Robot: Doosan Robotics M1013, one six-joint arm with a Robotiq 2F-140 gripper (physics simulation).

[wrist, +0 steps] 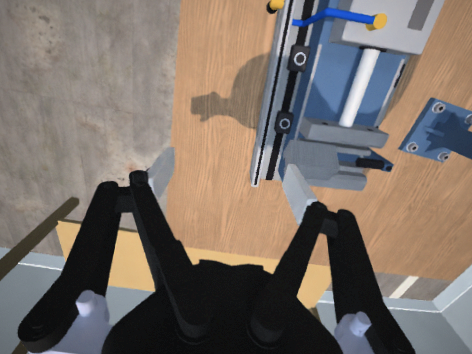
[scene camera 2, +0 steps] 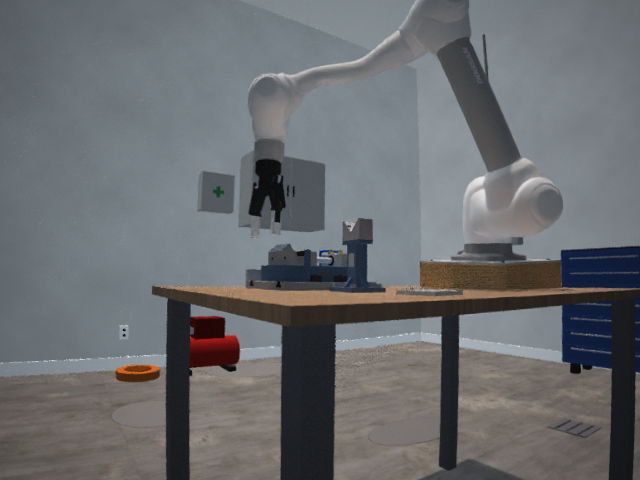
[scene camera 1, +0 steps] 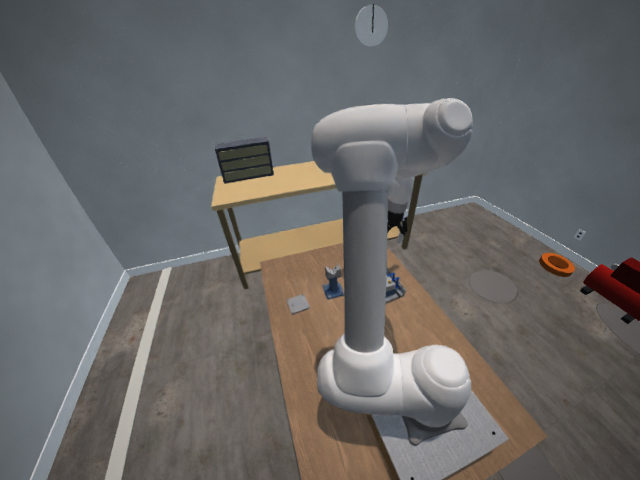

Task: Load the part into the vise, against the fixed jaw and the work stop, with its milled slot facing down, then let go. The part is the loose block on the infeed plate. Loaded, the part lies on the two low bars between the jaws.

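Frame: origin at the arm's base, x ahead, y left, z up, level; millimetres.
Where they show: gripper, fingertip midpoint: (wrist: 230, 167) (scene camera 2: 264, 236) (scene camera 1: 389, 245); arm's base, origin of the base link: (scene camera 2: 487, 260).
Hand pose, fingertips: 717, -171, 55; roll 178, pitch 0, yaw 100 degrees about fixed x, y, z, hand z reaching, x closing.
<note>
Things, the pixels of their top centre, and the offset from my fingertips, as dx, dy, dz. "*": a spot on its surface instead.
- grey block, middle of its top: (wrist: 315, 168) (scene camera 2: 282, 244) -18, +101, -28
- vise, middle of its top: (wrist: 357, 106) (scene camera 2: 312, 252) -97, +119, -48
- black pin, surface spot: (wrist: 369, 163) * -40, +178, -51
- infeed plate, middle of its top: (scene camera 2: 429, 290) (scene camera 1: 297, 303) -158, +517, -138
- blue hose, surface spot: (wrist: 327, 13) * -158, +39, -37
The part, a grey block (wrist: 312, 159), lies in the vise (scene camera 2: 289, 272) (wrist: 330, 75), between the movable jaw (wrist: 345, 131) and the fixed jaw (wrist: 350, 181) in the wrist view. Its underside and slot are hidden. A black pin (wrist: 369, 163), probably the work stop, is at the part's right; whether they touch I cannot tell. The infeed plate (scene camera 1: 298, 303) (scene camera 2: 429, 291) carries no block. My gripper (scene camera 1: 397, 233) (scene camera 2: 265, 235) (wrist: 230, 167) is open and empty, above and to the side of the vise's jaw end.
A blue stand with a grey V-shaped top (scene camera 1: 332, 279) (scene camera 2: 356, 232) stands between the vise and the infeed plate. A blue hose (wrist: 327, 13) with yellow fittings runs to the vise's cylinder block. A wooden shelf bench (scene camera 1: 289, 183) stands beyond the table.
</note>
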